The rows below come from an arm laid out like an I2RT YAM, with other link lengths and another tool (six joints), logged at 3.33 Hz.
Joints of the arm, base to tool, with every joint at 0 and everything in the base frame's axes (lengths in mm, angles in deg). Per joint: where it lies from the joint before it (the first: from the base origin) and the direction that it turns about. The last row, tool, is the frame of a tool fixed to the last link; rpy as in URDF.
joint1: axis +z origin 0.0 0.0 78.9
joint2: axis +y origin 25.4 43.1 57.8
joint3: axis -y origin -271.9 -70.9 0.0
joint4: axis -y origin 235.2 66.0 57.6
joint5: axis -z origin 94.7 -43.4 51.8
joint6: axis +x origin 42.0 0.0 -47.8
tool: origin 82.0 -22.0 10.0 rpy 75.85 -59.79 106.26
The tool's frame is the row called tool.
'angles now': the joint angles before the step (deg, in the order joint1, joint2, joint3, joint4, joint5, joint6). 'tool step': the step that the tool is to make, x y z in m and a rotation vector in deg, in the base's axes. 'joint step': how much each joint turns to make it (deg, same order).
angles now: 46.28 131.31 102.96 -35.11 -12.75 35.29
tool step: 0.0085 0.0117 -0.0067 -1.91 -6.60 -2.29
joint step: 1.88 1.64 -0.22 5.07 7.38 0.79
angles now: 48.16 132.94 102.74 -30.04 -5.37 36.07
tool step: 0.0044 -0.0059 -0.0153 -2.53 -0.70 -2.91
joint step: 0.00 1.83 0.01 0.50 3.34 1.47
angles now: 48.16 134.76 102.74 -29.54 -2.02 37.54
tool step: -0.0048 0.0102 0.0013 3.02 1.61 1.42
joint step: 0.31 0.00 -0.02 1.24 -3.35 0.59
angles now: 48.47 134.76 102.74 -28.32 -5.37 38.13
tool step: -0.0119 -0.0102 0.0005 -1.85 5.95 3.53
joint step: -0.88 -0.02 2.53 -8.25 -4.83 -2.52
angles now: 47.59 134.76 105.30 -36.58 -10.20 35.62
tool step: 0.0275 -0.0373 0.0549 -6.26 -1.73 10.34
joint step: -4.90 0.08 14.85 -20.97 -0.14 -16.51
